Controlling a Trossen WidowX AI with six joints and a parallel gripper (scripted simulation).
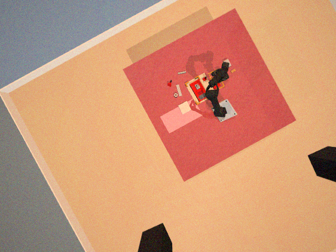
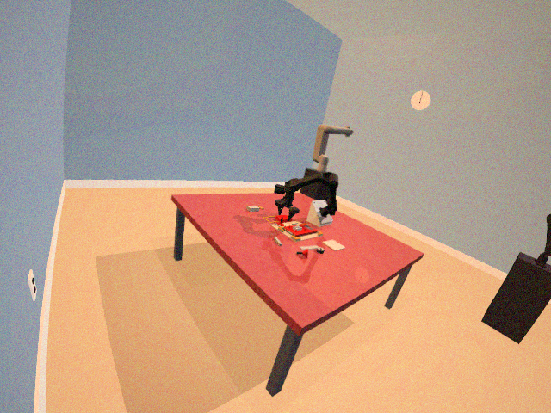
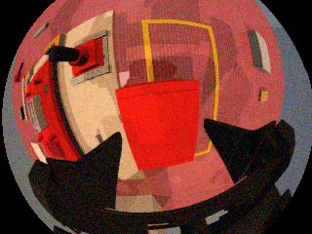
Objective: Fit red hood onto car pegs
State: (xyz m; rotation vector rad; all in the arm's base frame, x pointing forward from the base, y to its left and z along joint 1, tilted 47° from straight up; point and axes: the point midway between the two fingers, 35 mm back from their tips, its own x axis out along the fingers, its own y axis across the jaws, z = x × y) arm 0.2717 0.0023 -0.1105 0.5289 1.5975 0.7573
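Right now my gripper tip is 2 cm short of the jig, 17 cm to the right of it and 1 cm above it. The rest, counted from my gripper tip: red hood: right at my gripper tip; black cylinder: 8 cm ahead, 8 cm to the left, 2 cm above; grey block: 13 cm ahead, 19 cm to the right.
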